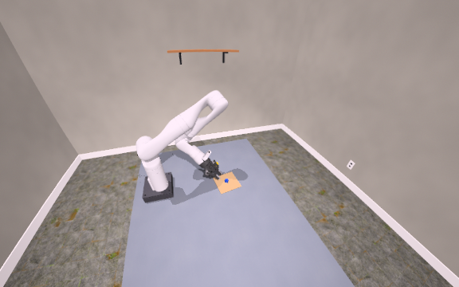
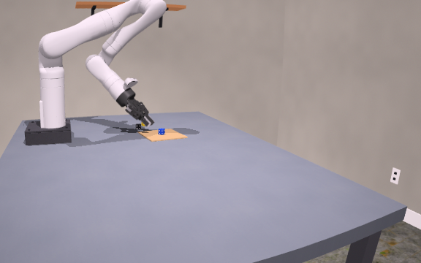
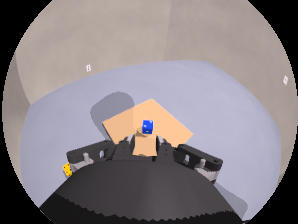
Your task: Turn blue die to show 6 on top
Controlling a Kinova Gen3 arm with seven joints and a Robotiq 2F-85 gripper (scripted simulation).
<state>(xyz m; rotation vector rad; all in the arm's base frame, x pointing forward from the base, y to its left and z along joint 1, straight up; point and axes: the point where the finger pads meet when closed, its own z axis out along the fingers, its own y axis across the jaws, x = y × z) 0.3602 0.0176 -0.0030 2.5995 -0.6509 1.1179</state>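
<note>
The blue die is 5 cm ahead of my hand, 3 cm to the right of it and 3 cm below it. From my hand the other things lie so: black die 8 cm to the left, 4 cm below, 2 cm behind; mat 5 cm below, 5 cm ahead, 3 cm to the right; yellow die 14 cm to the left, 4 cm below, 1 cm ahead.
</note>
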